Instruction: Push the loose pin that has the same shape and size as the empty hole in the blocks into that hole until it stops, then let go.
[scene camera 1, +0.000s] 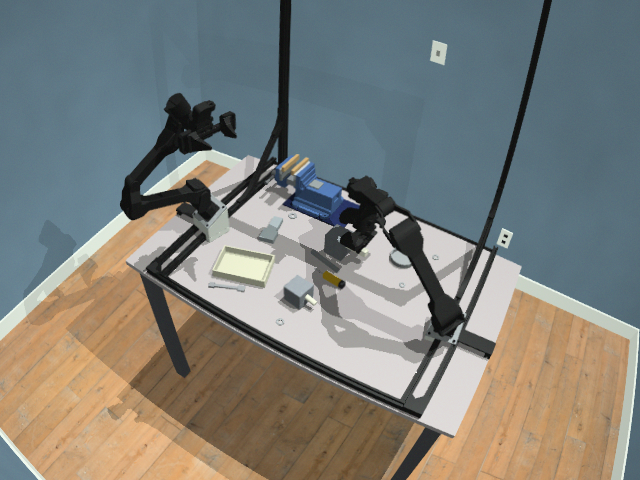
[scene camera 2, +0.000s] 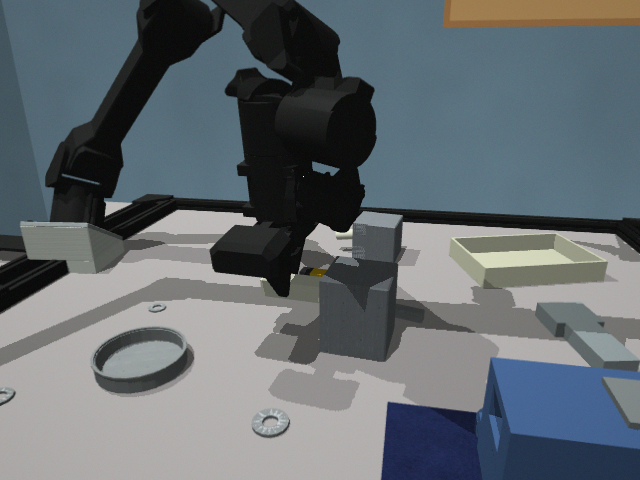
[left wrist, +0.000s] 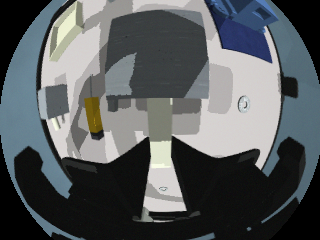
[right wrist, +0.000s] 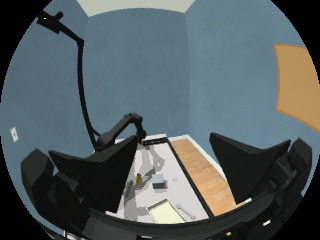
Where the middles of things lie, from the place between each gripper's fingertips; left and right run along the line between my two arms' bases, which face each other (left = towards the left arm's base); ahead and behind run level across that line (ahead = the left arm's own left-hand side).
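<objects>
The cream square pin (scene camera 2: 305, 288) is 3 cm below my left hand and 1 cm to the right of it. Counted from my left hand, the round dish (scene camera 2: 140, 350) is 9 cm behind, 12 cm to the left and 7 cm below, while the cream tray (scene camera 2: 528, 259) is 23 cm ahead, 30 cm to the right and 7 cm below.
The cream tray is 1 cm ahead of my right hand (scene camera 1: 224, 142), 7 cm to the left of it and 46 cm below it. Counted from my right hand, the cream square pin is 22 cm behind, 35 cm to the left and 42 cm below. The round dish is 31 cm behind my right hand, 49 cm to the left of it and 46 cm below it.
</objects>
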